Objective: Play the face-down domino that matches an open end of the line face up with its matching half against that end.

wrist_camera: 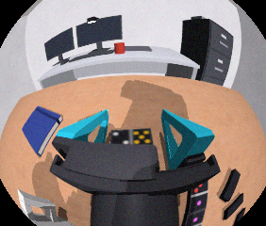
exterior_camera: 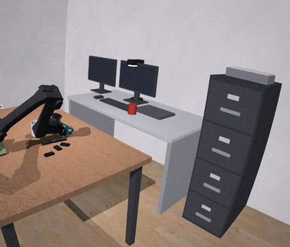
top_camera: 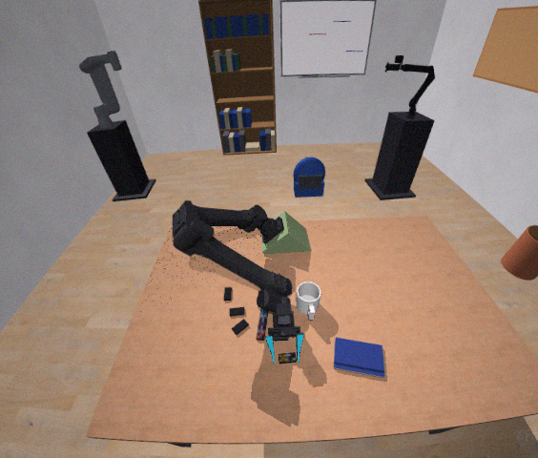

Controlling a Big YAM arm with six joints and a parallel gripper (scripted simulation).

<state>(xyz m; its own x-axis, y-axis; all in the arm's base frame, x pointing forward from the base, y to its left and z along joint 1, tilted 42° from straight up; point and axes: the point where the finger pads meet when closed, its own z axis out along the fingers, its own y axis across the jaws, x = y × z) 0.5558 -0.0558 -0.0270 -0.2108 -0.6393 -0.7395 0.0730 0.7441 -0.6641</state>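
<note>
Right now my hand is 30 mm above the domino, 20 mm past it and 10 mm to the right of it. From my hand the other things lie so: blue book (230 mm to the left, 30 mm below, 10 mm ahead).
</note>
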